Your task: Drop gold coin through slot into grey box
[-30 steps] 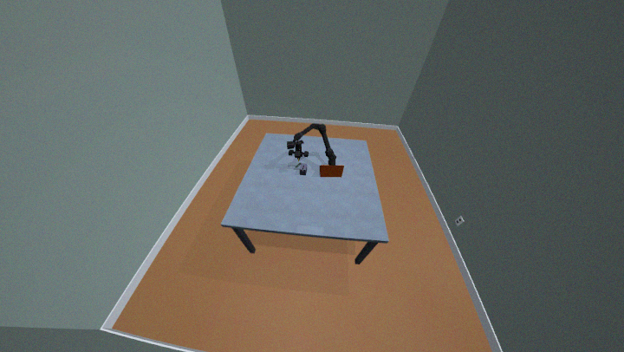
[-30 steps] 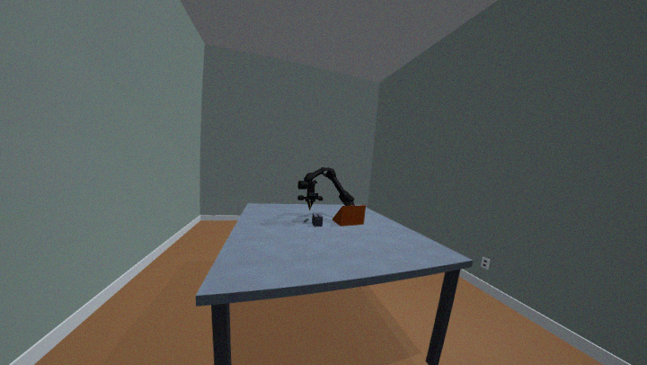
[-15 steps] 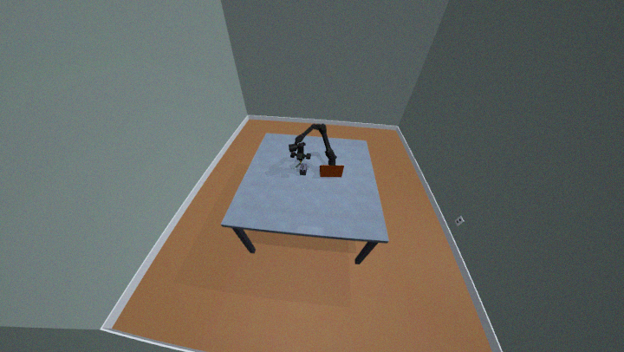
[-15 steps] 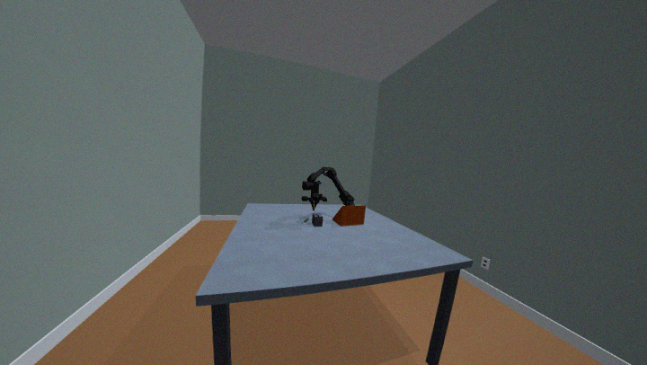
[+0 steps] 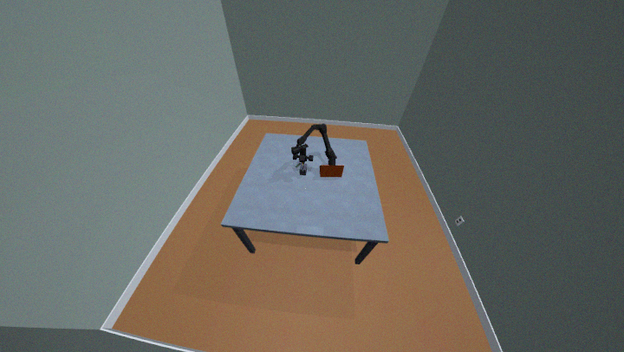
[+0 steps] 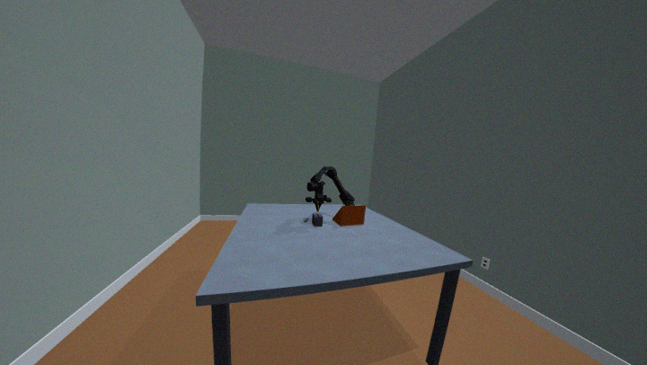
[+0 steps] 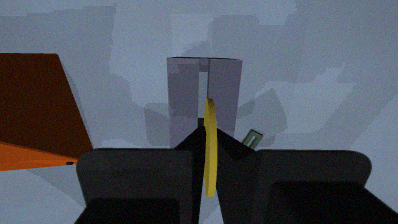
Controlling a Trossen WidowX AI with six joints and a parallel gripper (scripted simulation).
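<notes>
Right now my gripper tip is 2 cm below the gold coin.
</notes>
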